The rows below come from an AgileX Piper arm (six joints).
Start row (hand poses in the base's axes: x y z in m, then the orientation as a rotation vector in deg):
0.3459 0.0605 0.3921 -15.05 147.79 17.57
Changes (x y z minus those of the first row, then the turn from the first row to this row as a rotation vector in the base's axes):
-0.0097 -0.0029 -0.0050 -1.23 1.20 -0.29
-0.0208 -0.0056 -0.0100 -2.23 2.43 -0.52
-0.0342 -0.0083 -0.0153 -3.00 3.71 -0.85
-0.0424 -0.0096 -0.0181 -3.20 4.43 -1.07
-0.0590 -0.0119 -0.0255 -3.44 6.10 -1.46
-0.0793 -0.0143 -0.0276 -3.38 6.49 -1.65
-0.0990 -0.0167 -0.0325 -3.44 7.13 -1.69
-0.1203 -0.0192 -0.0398 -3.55 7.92 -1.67
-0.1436 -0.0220 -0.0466 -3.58 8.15 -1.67
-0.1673 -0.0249 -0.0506 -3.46 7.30 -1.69
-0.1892 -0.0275 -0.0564 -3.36 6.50 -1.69
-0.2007 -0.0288 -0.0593 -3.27 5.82 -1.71
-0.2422 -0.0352 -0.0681 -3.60 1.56 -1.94
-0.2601 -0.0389 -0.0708 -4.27 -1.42 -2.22
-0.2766 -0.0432 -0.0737 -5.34 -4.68 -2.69
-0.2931 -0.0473 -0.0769 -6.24 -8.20 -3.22
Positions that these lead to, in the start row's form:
0.3362 0.0576 0.3871 -15.01 149.25 16.13
0.3251 0.0549 0.3821 -14.96 150.68 14.99
0.3117 0.0522 0.3768 -14.68 152.11 14.11
0.3035 0.0509 0.3740 -14.40 152.87 13.90
0.2869 0.0486 0.3666 -13.80 154.58 13.76
0.2666 0.0462 0.3645 -13.48 154.96 13.84
0.2469 0.0438 0.3596 -13.38 155.61 13.87
0.2256 0.0413 0.3523 -13.37 156.41 13.88
0.2023 0.0385 0.3455 -13.35 156.64 13.88
0.1786 0.0356 0.3415 -13.37 155.78 13.87
0.1567 0.0330 0.3357 -13.42 154.97 13.85
0.1452 0.0317 0.3328 -13.43 154.28 13.84
0.1037 0.0253 0.3240 -13.68 150.14 12.52
0.0858 0.0216 0.3213 -13.83 147.33 11.02
0.0693 0.0173 0.3184 -13.90 144.29 8.92
0.0528 0.0132 0.3152 -13.85 140.96 7.01

